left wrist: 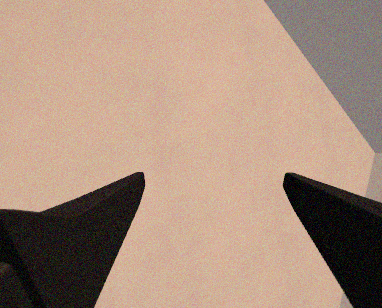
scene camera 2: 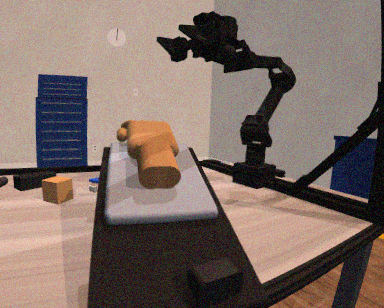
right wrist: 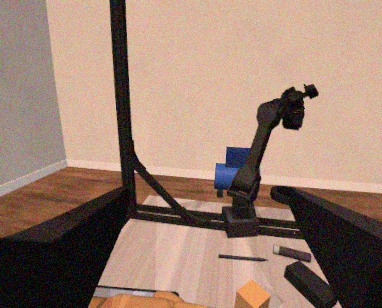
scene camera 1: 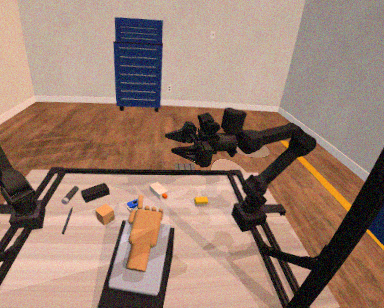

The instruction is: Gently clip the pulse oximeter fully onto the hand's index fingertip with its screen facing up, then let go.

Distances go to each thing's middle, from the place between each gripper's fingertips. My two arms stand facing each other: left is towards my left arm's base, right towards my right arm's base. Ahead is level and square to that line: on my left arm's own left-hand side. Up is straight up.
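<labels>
The orange cube (scene camera 2: 56,190) is a long way behind my left hand, a long way to the right of it and well below it.
My right hand, meanwhile, is a good way to the right of the orange cube, a bit short of it and well above it.
</labels>
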